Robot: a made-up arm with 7 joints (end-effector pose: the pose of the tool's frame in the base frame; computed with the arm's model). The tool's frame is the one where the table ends.
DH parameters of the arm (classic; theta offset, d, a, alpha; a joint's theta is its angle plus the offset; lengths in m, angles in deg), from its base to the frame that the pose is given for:
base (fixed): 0 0 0 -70
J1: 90 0 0 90
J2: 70 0 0 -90
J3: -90 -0.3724 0.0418 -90
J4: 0 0 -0.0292 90
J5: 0 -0.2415 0 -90
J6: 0 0 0 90
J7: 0 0 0 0
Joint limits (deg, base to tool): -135..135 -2.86..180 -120..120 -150..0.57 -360..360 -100..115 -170..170
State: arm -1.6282 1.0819 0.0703 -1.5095 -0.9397 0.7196 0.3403
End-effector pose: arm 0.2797 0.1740 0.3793 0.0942 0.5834 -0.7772 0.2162
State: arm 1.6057 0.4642 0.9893 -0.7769 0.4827 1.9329 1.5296
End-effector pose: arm -0.5464 0.2387 -0.0041 0.3273 -0.4918 -0.3977 -0.7020
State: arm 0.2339 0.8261 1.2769 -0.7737 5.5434 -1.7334 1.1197
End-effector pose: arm -0.0437 0.5393 -0.2511 0.5121 0.0845 -0.8289 -0.2088
Working (the frame after each row of the table, in the pose's form):
after base (fixed): 0.0000 0.0000 0.0000 0.8192 -0.5736 0.0000 0.0000
after J1: 0.0000 0.0000 0.0000 0.6104 0.1076 0.7729 0.1363
after J2: 0.0000 0.0000 0.0000 0.6485 0.3642 -0.1996 0.6379
after J3: -0.0606 0.2990 -0.2176 0.7951 -0.2442 -0.4810 0.2772
after J4: -0.0729 0.2997 -0.2441 0.6262 0.5630 -0.4107 0.3495
after J5: -0.0437 0.5393 -0.2511 0.9784 -0.0261 -0.1972 -0.0565
after J6: -0.0437 0.5393 -0.2511 0.3231 0.5118 -0.6575 -0.4489

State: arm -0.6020 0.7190 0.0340 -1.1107 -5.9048 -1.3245 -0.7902
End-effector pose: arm 0.4673 0.2638 -0.1673 0.0343 -0.4639 0.8768 0.1217
Working (the frame after each row of the table, in the pose's form):
after base (fixed): 0.0000 0.0000 0.0000 0.8192 -0.5736 0.0000 0.0000
after J1: 0.0000 0.0000 0.0000 0.8715 0.1537 0.4586 0.0809
after J2: 0.0000 0.0000 0.0000 0.6300 0.0280 -0.4472 0.6343
after J3: 0.2308 0.2174 -0.1998 0.8660 -0.3980 -0.2266 -0.2007
after J4: 0.2340 0.2353 -0.2226 0.6002 0.2908 -0.7280 -0.1589
after J5: 0.4673 0.2638 -0.1673 0.5431 -0.3328 -0.5137 -0.5748
after J6: 0.4673 0.2638 -0.1673 0.0152 0.0907 -0.9878 -0.1255

